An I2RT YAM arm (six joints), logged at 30 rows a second.
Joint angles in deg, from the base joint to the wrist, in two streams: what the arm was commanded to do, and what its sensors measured. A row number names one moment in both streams.
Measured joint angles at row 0:
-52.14, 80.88, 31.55, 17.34, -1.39, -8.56
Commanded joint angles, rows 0 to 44:
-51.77, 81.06, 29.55, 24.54, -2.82, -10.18
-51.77, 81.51, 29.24, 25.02, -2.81, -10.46
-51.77, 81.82, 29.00, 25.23, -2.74, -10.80
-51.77, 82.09, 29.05, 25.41, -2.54, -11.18
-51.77, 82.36, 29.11, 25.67, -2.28, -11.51
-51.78, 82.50, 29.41, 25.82, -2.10, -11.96
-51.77, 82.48, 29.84, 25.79, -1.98, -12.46
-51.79, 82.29, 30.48, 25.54, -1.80, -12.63
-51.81, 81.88, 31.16, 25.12, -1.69, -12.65
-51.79, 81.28, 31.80, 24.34, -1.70, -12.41
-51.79, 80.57, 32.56, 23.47, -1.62, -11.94
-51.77, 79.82, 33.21, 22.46, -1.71, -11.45
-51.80, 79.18, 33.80, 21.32, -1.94, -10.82
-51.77, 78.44, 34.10, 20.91, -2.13, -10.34
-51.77, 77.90, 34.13, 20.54, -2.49, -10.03
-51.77, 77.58, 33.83, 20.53, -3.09, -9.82
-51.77, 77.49, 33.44, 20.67, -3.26, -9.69
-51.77, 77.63, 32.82, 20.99, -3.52, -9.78
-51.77, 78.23, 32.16, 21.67, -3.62, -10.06
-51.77, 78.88, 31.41, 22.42, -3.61, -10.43
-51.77, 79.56, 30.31, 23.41, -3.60, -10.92
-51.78, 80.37, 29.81, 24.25, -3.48, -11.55
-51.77, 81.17, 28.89, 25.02, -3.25, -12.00
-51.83, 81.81, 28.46, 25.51, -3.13, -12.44
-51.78, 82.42, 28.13, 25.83, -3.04, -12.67
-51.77, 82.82, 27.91, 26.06, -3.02, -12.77
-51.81, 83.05, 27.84, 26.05, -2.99, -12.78
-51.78, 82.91, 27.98, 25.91, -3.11, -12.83
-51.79, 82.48, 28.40, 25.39, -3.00, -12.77
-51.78, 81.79, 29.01, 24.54, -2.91, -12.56
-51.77, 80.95, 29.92, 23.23, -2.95, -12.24
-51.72, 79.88, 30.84, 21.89, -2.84, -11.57
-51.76, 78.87, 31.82, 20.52, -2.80, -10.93
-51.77, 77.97, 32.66, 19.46, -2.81, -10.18
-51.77, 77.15, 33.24, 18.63, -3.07, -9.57
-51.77, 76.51, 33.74, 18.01, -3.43, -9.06
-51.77, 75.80, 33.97, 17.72, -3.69, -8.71
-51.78, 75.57, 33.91, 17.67, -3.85, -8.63
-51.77, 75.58, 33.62, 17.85, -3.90, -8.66
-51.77, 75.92, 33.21, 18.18, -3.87, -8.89
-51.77, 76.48, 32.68, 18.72, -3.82, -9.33
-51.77, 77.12, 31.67, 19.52, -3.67, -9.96
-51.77, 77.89, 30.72, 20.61, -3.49, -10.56
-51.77, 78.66, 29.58, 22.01, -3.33, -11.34
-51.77, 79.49, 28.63, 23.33, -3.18, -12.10
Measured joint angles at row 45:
-52.12, 78.74, 30.65, 15.62, -1.91, -10.17
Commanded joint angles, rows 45 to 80:
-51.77, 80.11, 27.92, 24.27, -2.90, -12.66
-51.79, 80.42, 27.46, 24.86, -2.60, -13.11
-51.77, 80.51, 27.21, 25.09, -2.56, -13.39
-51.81, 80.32, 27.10, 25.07, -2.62, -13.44
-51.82, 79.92, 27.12, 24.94, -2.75, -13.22
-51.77, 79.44, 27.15, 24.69, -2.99, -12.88
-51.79, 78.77, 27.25, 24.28, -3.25, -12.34
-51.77, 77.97, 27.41, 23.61, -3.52, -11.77
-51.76, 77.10, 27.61, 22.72, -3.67, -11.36
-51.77, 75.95, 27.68, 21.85, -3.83, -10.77
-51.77, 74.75, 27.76, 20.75, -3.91, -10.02
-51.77, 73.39, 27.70, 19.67, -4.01, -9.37
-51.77, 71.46, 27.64, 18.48, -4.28, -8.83
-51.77, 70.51, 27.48, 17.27, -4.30, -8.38
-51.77, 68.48, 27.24, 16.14, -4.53, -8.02
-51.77, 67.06, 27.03, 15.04, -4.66, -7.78
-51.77, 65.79, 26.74, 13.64, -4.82, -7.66
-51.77, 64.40, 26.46, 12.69, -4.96, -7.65
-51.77, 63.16, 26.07, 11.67, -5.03, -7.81
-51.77, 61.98, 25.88, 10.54, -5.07, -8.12
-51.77, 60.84, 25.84, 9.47, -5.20, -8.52
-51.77, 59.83, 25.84, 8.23, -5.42, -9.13
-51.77, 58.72, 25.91, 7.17, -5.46, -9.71
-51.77, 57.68, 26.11, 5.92, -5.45, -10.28
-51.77, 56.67, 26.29, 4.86, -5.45, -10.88
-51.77, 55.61, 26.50, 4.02, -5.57, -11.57
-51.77, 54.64, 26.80, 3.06, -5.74, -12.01
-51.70, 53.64, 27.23, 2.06, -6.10, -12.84
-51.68, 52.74, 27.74, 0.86, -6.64, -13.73
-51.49, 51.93, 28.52, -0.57, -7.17, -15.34
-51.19, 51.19, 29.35, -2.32, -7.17, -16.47
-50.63, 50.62, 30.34, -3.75, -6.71, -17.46
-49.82, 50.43, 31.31, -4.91, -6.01, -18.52
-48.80, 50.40, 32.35, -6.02, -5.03, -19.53
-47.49, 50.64, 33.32, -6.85, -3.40, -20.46
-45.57, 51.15, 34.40, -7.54, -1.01, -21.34
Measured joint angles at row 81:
-49.80, 51.57, 28.99, -3.57, -5.02, -16.25
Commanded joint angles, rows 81 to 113:
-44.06, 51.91, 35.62, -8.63, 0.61, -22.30
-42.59, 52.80, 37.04, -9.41, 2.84, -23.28
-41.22, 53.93, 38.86, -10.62, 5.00, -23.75
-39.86, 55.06, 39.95, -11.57, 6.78, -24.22
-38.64, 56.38, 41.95, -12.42, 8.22, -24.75
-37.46, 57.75, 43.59, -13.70, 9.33, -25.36
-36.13, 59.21, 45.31, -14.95, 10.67, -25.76
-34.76, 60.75, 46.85, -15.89, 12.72, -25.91
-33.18, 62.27, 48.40, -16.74, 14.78, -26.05
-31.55, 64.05, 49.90, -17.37, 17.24, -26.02
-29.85, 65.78, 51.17, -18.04, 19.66, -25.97
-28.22, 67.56, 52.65, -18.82, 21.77, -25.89
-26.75, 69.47, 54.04, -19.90, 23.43, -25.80
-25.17, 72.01, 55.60, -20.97, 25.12, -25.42
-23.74, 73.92, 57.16, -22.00, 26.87, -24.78
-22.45, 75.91, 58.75, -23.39, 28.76, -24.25
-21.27, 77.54, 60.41, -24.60, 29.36, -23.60
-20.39, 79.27, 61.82, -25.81, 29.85, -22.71
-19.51, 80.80, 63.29, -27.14, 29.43, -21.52
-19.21, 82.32, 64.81, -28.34, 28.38, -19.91
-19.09, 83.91, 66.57, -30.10, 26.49, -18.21
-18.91, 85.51, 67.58, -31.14, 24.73, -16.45
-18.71, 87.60, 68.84, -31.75, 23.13, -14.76
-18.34, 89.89, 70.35, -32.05, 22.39, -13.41
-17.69, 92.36, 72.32, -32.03, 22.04, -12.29
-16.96, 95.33, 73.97, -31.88, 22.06, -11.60
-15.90, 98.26, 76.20, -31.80, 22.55, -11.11
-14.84, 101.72, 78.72, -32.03, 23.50, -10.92
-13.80, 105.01, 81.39, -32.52, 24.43, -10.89
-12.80, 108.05, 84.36, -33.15, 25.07, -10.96
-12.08, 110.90, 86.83, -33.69, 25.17, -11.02
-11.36, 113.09, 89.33, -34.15, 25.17, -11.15
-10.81, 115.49, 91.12, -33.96, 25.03, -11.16
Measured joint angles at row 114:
-13.91, 109.65, 84.33, -31.48, 23.88, -13.02
